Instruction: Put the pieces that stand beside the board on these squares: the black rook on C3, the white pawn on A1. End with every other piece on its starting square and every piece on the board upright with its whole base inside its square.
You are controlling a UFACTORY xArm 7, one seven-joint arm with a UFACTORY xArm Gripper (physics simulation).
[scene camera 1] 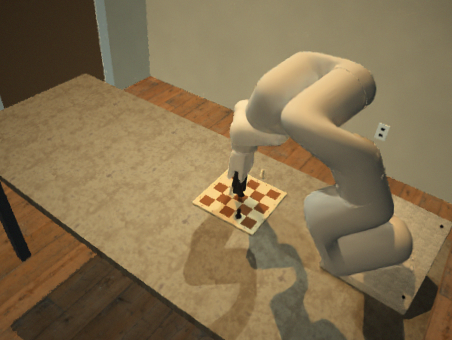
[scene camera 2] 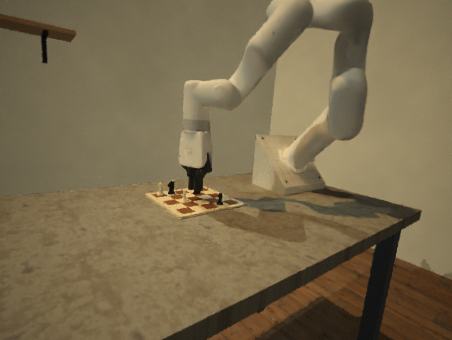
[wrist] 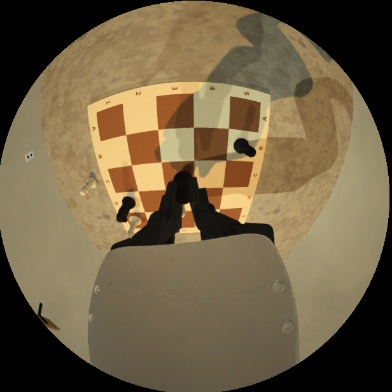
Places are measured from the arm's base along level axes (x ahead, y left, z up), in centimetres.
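Where they show: gripper, fingertip midpoint: [scene camera 1: 239,191] [scene camera 2: 195,190]; arm's base, link origin: [scene camera 2: 292,160].
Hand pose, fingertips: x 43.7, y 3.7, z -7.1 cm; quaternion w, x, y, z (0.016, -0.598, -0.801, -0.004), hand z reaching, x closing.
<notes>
Each offset is from my fingertips to the top centre of the thing.
My gripper [scene camera 1: 239,193] [scene camera 2: 198,191] [wrist: 185,190] is shut on the black rook [wrist: 183,178], which is upright with its base over C3, low at the board @(dz -2.9, dx -0.3, dy -0.8 cm) [scene camera 1: 197,202] [scene camera 2: 181,216] [wrist: 92,111]. Whether the base touches the square cannot be told. The white pawn @(dz -0.3, dx +1.2, dy -14.7 cm) [scene camera 1: 262,173] [wrist: 90,185] stands beside the board near the row C label on the 1 side; it does not show in scene camera 2. A1 [wrist: 110,121] is bare.
A black knight @(dz +1.1, dx +4.3, dy -8.2 cm) [scene camera 2: 171,187] [wrist: 125,208] stands on D1, a white piece @(dz +1.5, dx +7.9, dy -7.9 cm) [scene camera 2: 160,188] [wrist: 133,225] on E1, and a black pawn @(dz +0.3, dx -4.9, dy +6.1 cm) [scene camera 1: 238,214] [scene camera 2: 220,199] [wrist: 243,147] on B5. Another white piece @(dz +0.3, dx +3.4, dy -0.3 cm) [scene camera 1: 231,190] [scene camera 2: 184,196] [wrist: 183,212] stands close to the fingers, partly hidden in the wrist view.
</notes>
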